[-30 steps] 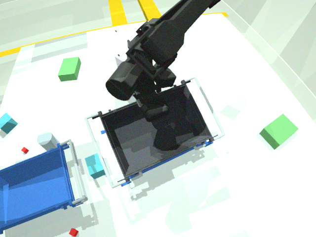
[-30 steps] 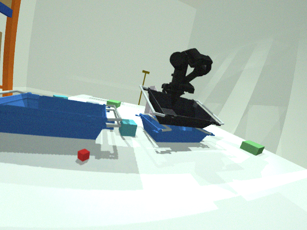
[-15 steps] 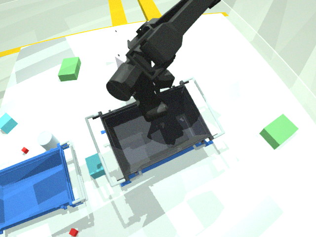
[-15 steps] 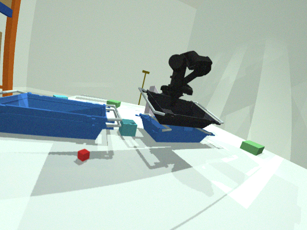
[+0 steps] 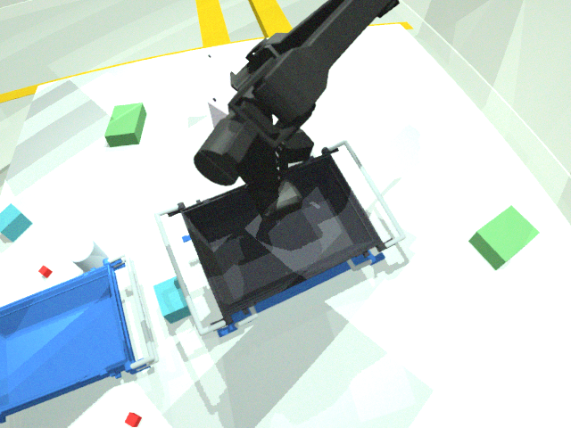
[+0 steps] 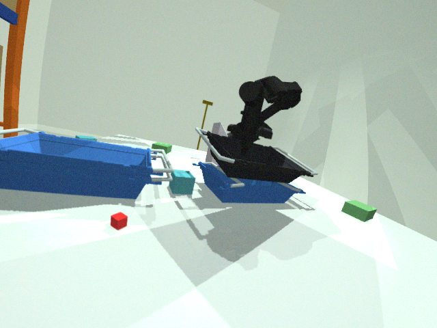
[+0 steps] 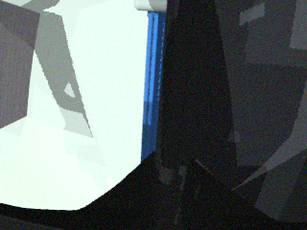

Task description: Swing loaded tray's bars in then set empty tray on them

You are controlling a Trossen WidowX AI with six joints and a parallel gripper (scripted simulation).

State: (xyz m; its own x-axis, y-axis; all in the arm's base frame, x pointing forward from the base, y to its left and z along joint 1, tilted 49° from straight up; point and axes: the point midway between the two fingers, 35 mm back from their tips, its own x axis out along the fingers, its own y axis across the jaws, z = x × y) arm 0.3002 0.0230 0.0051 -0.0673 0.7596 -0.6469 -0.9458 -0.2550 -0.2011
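The black tray lies 8 cm ahead of my gripper tip, 3 cm to the left of it and 2 cm above it. From my gripper tip the other things lie so: cylinder 3 cm ahead, 35 cm to the right, 7 cm below.
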